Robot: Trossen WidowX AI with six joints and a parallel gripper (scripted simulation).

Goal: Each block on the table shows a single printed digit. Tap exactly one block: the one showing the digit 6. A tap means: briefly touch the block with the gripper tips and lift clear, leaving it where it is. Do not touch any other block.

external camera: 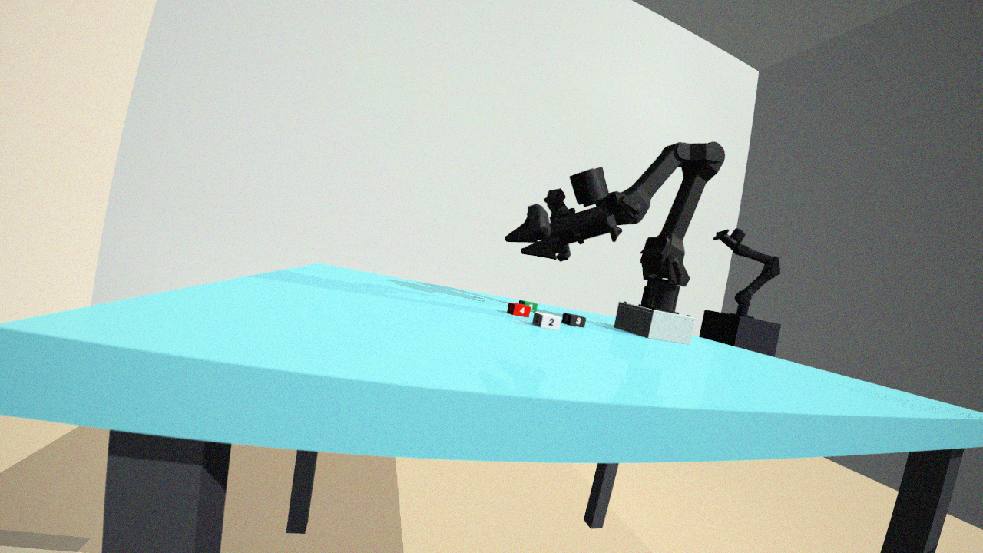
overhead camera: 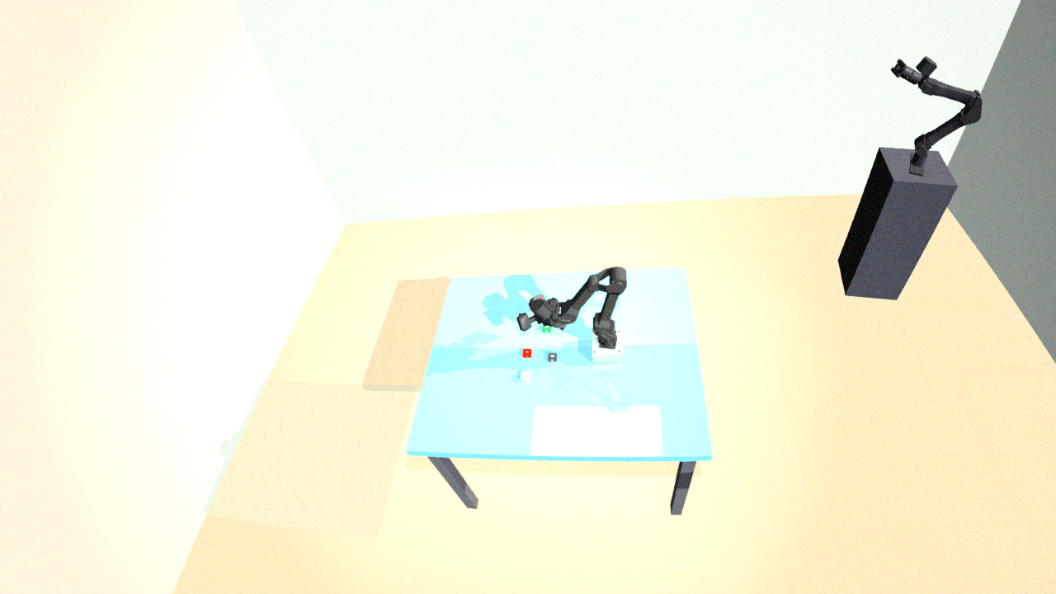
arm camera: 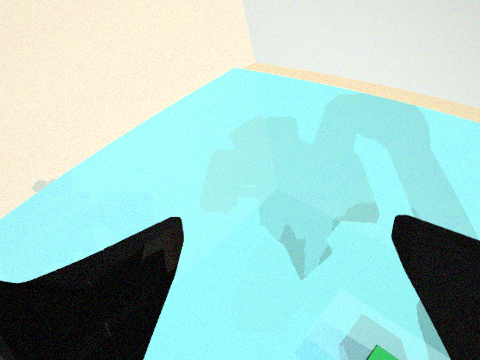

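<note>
My gripper tip is 60 mm past the green block, 10 mm to the left of it and 120 mm above it. The rest, counted from my gripper tip: red block 10 mm behind, 120 mm to the left, 120 mm below; black block 120 mm behind, 130 mm to the left, 120 mm below; white block 30 mm behind, 230 mm to the left, 120 mm below.
</note>
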